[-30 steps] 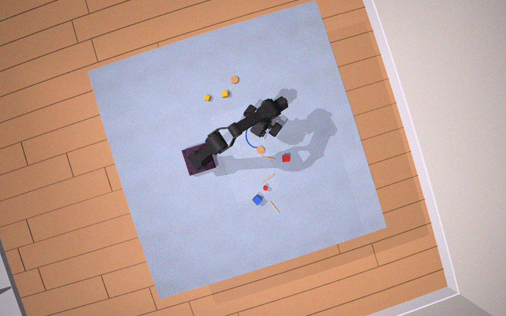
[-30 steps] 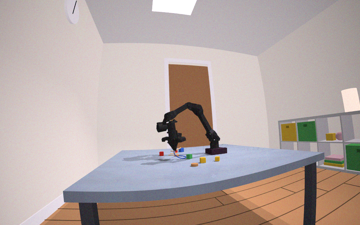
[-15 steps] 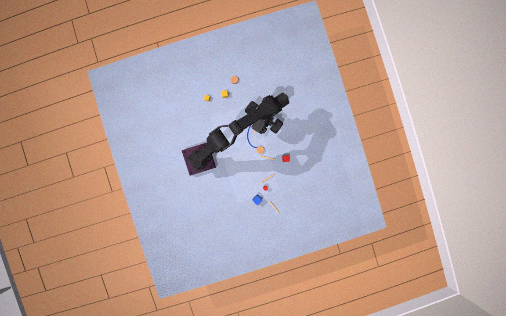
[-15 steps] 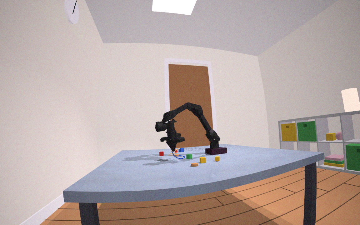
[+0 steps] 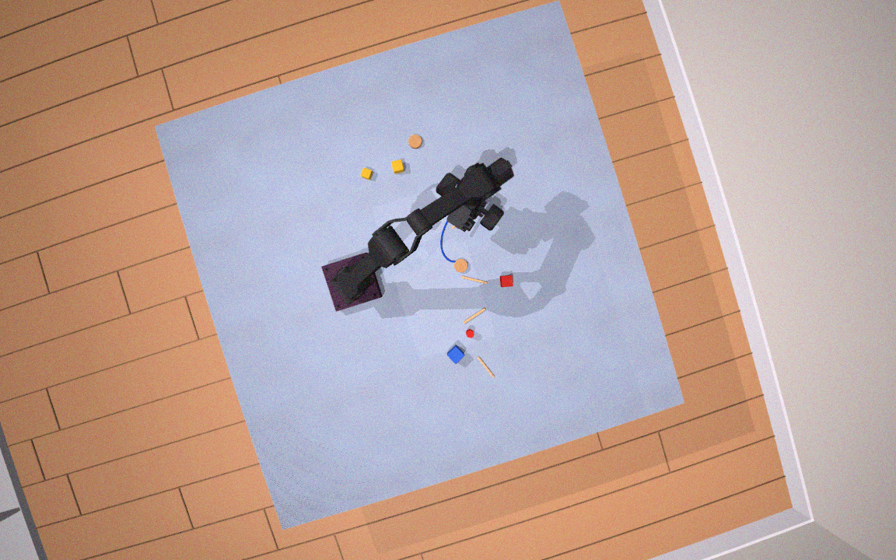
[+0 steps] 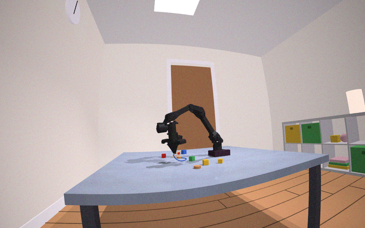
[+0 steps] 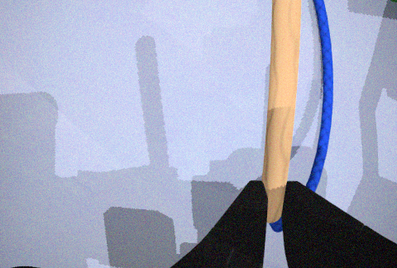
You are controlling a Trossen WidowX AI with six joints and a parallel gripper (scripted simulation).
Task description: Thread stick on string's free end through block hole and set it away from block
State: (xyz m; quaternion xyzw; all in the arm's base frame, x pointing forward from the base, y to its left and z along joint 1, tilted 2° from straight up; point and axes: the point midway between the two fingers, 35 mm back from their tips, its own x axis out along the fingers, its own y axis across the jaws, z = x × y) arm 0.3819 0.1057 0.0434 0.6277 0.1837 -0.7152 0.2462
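Right now my gripper tip is 12 cm past the green block, 1 cm to the right of it and 4 cm above it. Also, from my gripper tip: red cube (5 cm ahead, 23 cm to the right, 4 cm below); then thin wooden stick (1 cm behind, 1 cm to the right); then round wooden button (6 cm behind, 15 cm to the right, 5 cm below).
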